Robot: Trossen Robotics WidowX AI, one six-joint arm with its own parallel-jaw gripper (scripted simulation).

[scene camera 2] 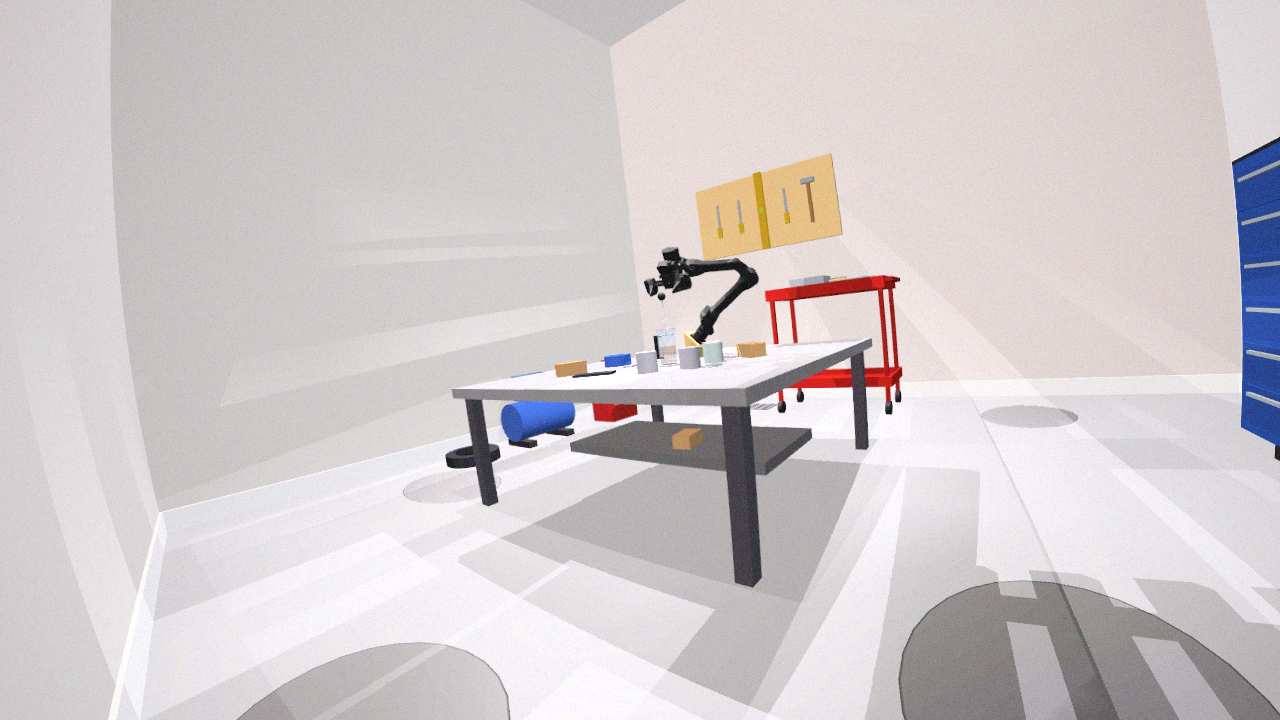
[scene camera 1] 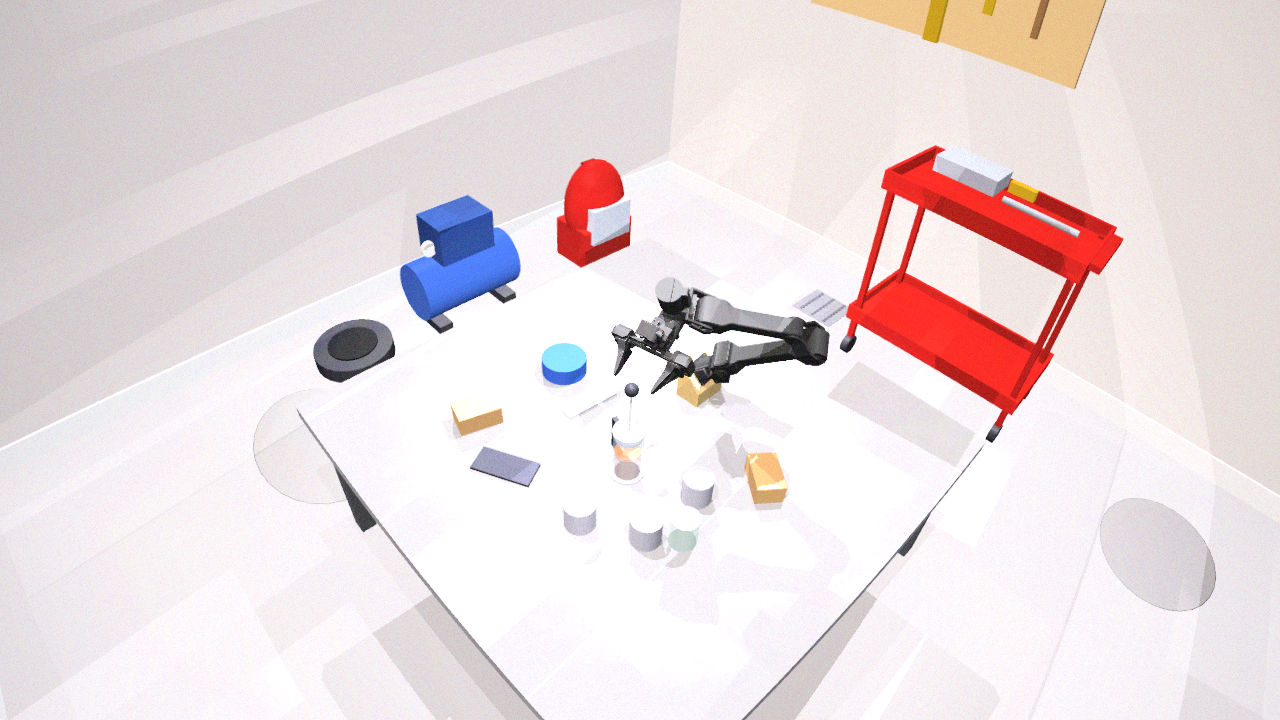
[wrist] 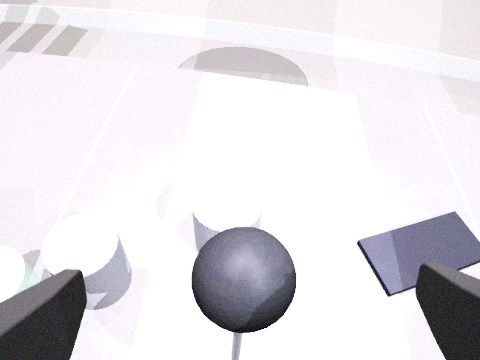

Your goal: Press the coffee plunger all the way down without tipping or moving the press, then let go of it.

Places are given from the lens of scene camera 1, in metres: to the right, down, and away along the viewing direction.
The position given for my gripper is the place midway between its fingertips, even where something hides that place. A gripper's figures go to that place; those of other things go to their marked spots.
my gripper [scene camera 1: 632,384]: -0.01, 0.05, 1.45
coffee press [scene camera 1: 627,436]: -0.03, 0.17, 1.52
blue disc [scene camera 1: 562,364]: -0.20, 0.01, 1.83
dark flat plate [scene camera 1: 499,464]: -0.33, 0.24, 1.61
The marked spots on the coffee press and the blue disc are 0.39 m apart.
